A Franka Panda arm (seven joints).
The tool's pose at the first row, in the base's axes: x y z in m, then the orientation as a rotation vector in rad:
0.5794, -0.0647, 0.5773, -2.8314, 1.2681, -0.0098
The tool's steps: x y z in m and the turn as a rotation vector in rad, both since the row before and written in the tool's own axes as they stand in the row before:
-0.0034, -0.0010, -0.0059, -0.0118, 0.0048, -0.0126
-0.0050, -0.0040, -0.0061, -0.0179, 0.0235, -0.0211
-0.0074, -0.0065, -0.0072, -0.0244, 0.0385, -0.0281
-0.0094, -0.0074, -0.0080, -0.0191, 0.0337, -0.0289
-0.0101, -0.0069, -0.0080, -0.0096, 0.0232, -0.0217
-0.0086, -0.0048, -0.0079, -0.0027, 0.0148, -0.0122
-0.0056, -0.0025, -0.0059, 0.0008, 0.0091, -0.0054
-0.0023, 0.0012, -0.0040, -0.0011, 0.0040, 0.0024
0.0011, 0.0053, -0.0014, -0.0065, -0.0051, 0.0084
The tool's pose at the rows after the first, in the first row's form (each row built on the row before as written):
0.5778, -0.0617, 0.5833, -2.8510, 1.2554, -0.0095
0.5773, -0.0554, 0.5895, -2.8876, 1.2358, -0.0325
0.5768, -0.0455, 0.5966, 2.8697, -1.1814, 0.0722
0.5751, -0.0332, 0.6039, 2.8564, -1.1283, 0.1074
0.5721, -0.0206, 0.6107, 2.8505, -1.0903, 0.1332
0.5685, -0.0105, 0.6173, 2.8486, -1.0693, 0.1516
0.5656, -0.0043, 0.6223, 2.8485, -1.0600, 0.1645
0.5628, -0.0032, 0.6260, 2.8448, -1.0625, 0.1697
0.5600, -0.0077, 0.6278, 2.8369, -1.0741, 0.1594

